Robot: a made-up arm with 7 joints. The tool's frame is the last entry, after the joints.
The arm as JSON. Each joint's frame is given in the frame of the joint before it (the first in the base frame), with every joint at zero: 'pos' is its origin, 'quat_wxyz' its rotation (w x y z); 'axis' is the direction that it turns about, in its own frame. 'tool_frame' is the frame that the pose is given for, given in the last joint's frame.
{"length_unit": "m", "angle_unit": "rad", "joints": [
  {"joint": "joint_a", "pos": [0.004, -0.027, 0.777], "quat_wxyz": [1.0, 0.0, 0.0, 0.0], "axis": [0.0, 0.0, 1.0]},
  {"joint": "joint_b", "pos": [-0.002, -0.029, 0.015], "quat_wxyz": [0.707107, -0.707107, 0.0, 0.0], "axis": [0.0, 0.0, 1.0]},
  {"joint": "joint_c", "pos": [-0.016, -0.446, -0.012], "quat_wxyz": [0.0, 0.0, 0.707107, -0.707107], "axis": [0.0, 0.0, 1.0]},
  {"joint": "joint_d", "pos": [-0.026, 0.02, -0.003], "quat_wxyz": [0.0, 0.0, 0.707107, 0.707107], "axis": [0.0, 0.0, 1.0]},
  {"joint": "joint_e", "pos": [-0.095, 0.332, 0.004], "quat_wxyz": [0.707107, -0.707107, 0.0, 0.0], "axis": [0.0, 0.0, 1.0]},
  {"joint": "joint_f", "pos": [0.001, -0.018, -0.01], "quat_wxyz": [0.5, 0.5, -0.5, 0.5], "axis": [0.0, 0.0, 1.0]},
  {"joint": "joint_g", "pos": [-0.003, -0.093, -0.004], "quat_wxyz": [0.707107, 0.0, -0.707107, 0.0], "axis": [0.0, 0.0, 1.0]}
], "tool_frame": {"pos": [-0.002, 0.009, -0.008], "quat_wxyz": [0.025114, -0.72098, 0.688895, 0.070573]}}
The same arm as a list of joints. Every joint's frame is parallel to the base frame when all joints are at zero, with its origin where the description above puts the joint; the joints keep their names.
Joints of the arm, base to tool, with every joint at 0 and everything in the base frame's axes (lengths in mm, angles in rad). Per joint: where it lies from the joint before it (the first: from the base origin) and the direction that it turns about. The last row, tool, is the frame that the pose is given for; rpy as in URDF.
joint_a: offset 4.0 -27.0 777.0 axis 0 0 1
joint_b: offset -2.0 -29.0 15.0 axis 0 1 0
joint_c: offset -16.0 -12.0 446.0 axis 0 0 1
joint_d: offset 26.0 -20.0 -3.0 axis 0 -1 0
joint_e: offset -95.0 -4.0 332.0 axis 0 0 1
joint_f: offset 1.0 -18.0 -10.0 axis 0 -1 0
joint_g: offset 93.0 4.0 -3.0 axis 0 0 -1
tool: offset -9.0 2.0 8.0 rpy -0.0616 -0.1368 -0.0413

